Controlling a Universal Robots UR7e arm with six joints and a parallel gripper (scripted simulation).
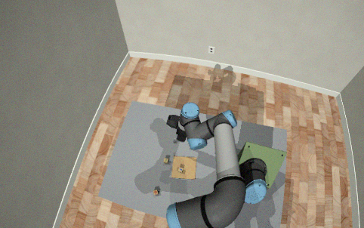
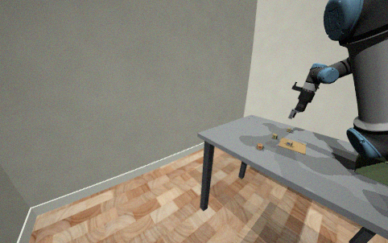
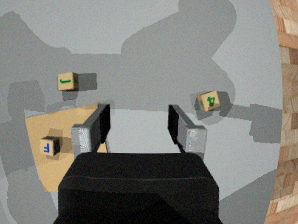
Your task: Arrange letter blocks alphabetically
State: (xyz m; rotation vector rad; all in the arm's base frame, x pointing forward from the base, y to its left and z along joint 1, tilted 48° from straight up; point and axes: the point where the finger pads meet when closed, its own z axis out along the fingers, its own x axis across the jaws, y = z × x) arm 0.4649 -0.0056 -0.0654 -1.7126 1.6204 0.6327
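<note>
My hand is 9 cm past the mat, 11 cm to the right of it and 14 cm above it. Also, from my hand: block (3 cm ahead, 12 cm to the left, 13 cm below).
</note>
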